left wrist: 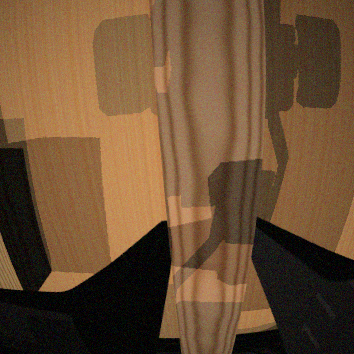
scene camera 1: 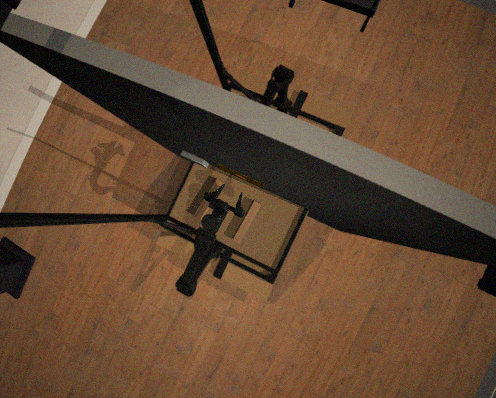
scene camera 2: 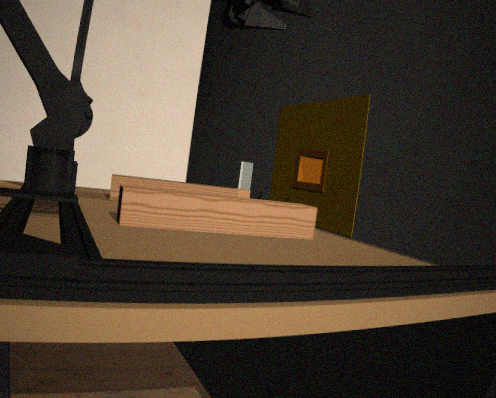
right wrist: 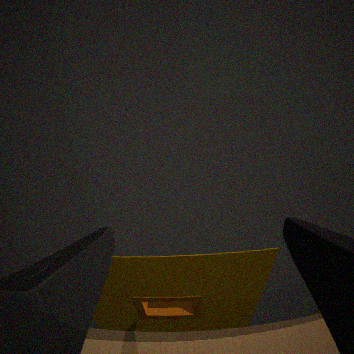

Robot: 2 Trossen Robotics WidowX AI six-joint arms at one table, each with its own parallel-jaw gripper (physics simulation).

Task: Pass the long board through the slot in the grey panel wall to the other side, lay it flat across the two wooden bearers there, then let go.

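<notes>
The long board point(left wrist: 207, 115) runs lengthwise between the fingers of my left gripper point(left wrist: 208, 227), which is shut on it over a wooden surface. The grey panel wall point(scene camera 1: 280, 140) point(scene camera 2: 425, 125) point(right wrist: 175, 125) carries a yellow plate point(scene camera 2: 345, 140) point(right wrist: 230, 280) around the slot point(scene camera 2: 311, 170) point(right wrist: 169, 308). No board shows in the slot. Two wooden bearers stand apart on the table: the near bearer point(scene camera 2: 217, 212) point(scene camera 1: 248, 220) and the far bearer point(scene camera 2: 175, 184). My right gripper point(scene camera 1: 232, 190) point(right wrist: 199, 232) is open and empty, above the bearers and facing the wall.
The bearers' table point(scene camera 1: 275, 220) point(scene camera 2: 165, 250) stands against the wall. A pale grey block point(scene camera 1: 194, 159) point(scene camera 2: 246, 175) is near its far corner by the wall. Another arm point(scene camera 1: 283, 75) shows beyond the wall. A black part point(left wrist: 20, 215) lies left of the board. Shadows cross the board.
</notes>
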